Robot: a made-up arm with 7 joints.
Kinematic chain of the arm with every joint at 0, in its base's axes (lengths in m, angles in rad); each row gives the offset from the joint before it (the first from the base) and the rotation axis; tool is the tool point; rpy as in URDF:
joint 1: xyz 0 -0.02 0.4 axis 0 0.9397 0.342
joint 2: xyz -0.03 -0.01 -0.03 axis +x
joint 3: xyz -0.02 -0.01 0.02 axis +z
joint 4: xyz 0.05 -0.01 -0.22 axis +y
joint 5: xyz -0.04 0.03 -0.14 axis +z
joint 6: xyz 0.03 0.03 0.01 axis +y
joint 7: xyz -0.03 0 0.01 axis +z
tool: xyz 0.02 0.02 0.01 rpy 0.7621 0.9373 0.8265
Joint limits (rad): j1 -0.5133..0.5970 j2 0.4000..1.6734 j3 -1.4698..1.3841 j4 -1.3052..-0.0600 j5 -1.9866..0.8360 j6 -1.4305..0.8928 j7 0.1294..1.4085
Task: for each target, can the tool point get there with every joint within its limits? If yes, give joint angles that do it. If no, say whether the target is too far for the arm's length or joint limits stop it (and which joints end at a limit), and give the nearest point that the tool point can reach.
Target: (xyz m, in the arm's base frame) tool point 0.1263 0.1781 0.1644
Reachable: yes | joints -0.2134 1.3333 -1.0476 -1.0511 -1.7044 -1.0732 1.0990
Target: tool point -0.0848 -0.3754 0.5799
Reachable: no: joint limits stop it (at a limit: joint 1, joint 2, joint 3, joint 4, joint 6) | nearest point -0.1694 -0.1195 0.1776 | short by 0.484 m
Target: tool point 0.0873 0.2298 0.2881
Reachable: yes | joints -0.3042 0.9037 0.5299 -0.6153 -0.9500 0.5514 0.9887
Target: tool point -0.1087 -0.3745 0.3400
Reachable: no: joint limits stop it (at a limit: joint 1, joint 2, joint 3, joint 4, joint 6) | nearest point -0.1728 -0.1623 0.1343 | short by 0.302 m
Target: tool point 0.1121 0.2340 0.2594
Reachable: yes | joints -0.3134 1.4075 -0.9328 -0.4617 -1.4414 0.0120 0.7276
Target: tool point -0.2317 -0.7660 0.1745
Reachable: no: too far | nearest point -0.1815 -0.1699 0.1231 | short by 0.600 m
